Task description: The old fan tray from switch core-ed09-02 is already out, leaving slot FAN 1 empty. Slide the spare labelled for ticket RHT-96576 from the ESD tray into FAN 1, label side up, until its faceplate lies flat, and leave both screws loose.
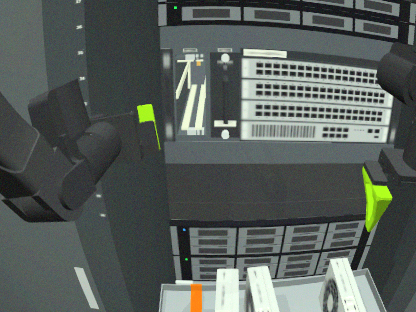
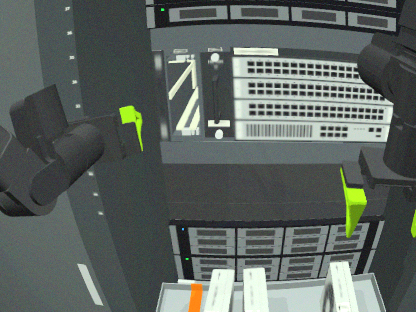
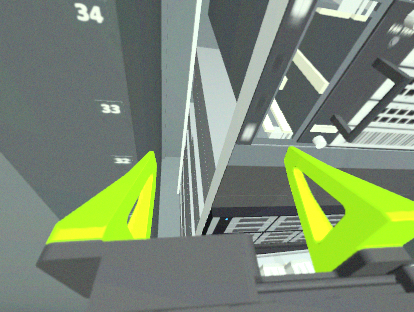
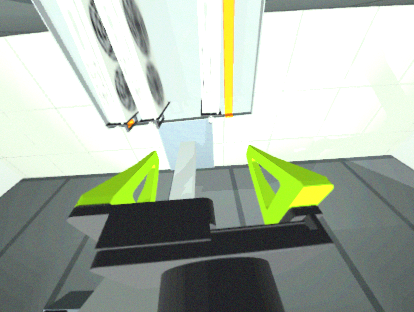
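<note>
Slot FAN 1 [image 1: 192,100] [image 2: 185,95] [image 3: 320,45] is an open bay with pale rails inside, at the switch's left end. The ESD tray [image 1: 302,300] [image 2: 302,300] [image 4: 180,75] holds three upright white fan trays: a left one [image 1: 227,292] [image 2: 219,292] [image 4: 210,60], a middle one [image 1: 262,292] [image 2: 255,290] and a right one [image 1: 342,290] [image 2: 342,287]. Their ticket labels are not readable. My left gripper [image 3: 221,155] is open and empty, left of the switch. My right gripper [image 2: 382,235] [image 4: 203,152] is open and empty, above and beyond the tray's right side.
An installed fan tray [image 1: 225,90] [image 2: 216,95] with a black handle sits directly right of the open bay. White port cards [image 1: 315,95] fill the switch's right part. Server drives [image 1: 260,240] are behind the tray. An orange strip [image 1: 196,297] [image 4: 228,55] lies along the tray's left side.
</note>
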